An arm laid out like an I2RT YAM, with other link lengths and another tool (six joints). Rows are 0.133 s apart.
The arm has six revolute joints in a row. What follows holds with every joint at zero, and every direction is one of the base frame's.
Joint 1 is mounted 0.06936 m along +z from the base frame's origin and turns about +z.
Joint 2 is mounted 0.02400 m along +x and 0.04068 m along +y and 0.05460 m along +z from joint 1 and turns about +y.
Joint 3 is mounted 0.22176 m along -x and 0.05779 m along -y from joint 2 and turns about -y.
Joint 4 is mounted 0.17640 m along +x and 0.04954 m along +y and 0.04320 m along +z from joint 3 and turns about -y.
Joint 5 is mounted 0.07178 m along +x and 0.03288 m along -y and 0.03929 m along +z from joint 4 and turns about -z.
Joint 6 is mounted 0.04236 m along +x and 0.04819 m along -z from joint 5 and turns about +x.
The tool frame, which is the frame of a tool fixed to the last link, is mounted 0.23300 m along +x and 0.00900 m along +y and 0.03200 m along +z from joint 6; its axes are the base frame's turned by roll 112.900, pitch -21.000 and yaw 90.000 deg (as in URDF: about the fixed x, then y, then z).
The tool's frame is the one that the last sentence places.
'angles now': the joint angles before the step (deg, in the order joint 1, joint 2, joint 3, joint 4, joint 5, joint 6). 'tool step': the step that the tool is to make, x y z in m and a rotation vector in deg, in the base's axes. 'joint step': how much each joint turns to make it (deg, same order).
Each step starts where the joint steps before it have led.
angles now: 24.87 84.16 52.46 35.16 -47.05 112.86
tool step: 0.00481 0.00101 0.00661 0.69 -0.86 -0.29
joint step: 0.00 1.06 0.98 1.41 0.31 0.35
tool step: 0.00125 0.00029 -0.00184 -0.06 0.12 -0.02
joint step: -0.04 0.41 -0.01 0.29 -0.02 0.00
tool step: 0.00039 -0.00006 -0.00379 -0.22 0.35 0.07
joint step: -0.11 0.27 -0.27 0.09 -0.18 -0.06
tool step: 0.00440 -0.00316 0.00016 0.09 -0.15 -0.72
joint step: -0.46 0.20 -0.07 0.45 0.26 0.00
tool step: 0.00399 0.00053 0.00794 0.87 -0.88 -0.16
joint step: -0.10 0.93 0.94 1.59 0.10 0.62
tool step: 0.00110 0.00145 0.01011 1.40 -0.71 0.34
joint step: 0.00 0.85 0.68 2.48 -0.22 1.49
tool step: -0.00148 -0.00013 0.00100 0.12 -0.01 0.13
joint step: 0.01 -0.27 -0.19 0.10 -0.10 0.18
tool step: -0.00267 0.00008 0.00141 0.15 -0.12 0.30
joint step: 0.02 -0.37 -0.31 0.25 -0.26 0.19
